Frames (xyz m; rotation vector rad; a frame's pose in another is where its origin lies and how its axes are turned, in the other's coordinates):
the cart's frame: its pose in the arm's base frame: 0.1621 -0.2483 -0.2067 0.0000 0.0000 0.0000
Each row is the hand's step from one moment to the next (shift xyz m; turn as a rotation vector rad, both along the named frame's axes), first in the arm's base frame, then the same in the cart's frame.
Working: the arm's base frame: its pose in the cart's frame: -0.1621 0.2483 0.2067 0.0000 0.0000 0.0000

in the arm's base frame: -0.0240 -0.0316 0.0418 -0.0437 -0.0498 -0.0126
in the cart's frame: -0.0240 -0.0316 0.0418 -0.0437 -0.0498 -0.0126
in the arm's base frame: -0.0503 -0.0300 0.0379 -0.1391 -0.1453 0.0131
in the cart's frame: -0.0503 -0.0300 0.0379 -0.1391 -0.1453 0.0131
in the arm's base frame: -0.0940 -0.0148 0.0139 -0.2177 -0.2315 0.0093
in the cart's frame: -0.0940 -0.0148 0.0139 -0.2177 -0.2315 0.0093
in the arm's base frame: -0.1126 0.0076 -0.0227 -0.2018 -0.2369 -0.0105
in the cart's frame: -0.1126 0.0076 -0.0227 -0.2018 -0.2369 -0.0105
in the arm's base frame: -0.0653 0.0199 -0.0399 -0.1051 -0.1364 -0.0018
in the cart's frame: -0.0653 0.0199 -0.0399 -0.1051 -0.1364 -0.0018
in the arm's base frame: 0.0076 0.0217 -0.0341 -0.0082 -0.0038 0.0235
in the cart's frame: 0.0076 0.0217 -0.0341 -0.0082 -0.0038 0.0235
